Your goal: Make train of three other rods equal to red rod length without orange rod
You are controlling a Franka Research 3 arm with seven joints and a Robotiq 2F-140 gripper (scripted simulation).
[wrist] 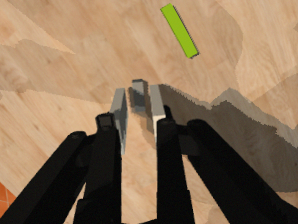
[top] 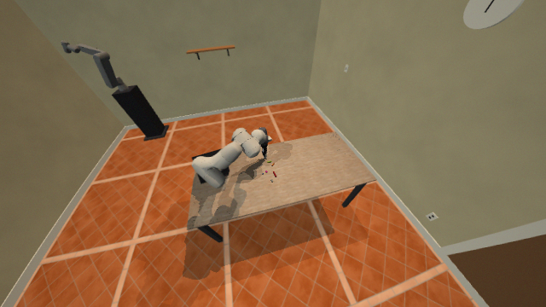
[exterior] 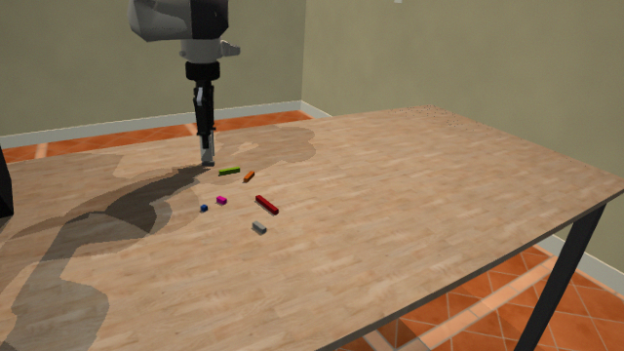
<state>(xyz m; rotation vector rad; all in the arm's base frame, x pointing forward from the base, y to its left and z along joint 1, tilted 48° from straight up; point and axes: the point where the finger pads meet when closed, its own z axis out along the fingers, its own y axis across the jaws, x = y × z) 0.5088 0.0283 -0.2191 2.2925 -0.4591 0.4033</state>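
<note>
My gripper is now 70 mm past the blue rod, 200 mm to the left of it and 50 mm above it. The rest, counted from my hand: orange rod: 60 mm ahead, 110 mm to the right, 50 mm below; then magenta rod: 30 mm behind, 190 mm to the right, 50 mm below; then lime rod: 30 mm ahead, 60 mm to the right, 50 mm below.
</note>
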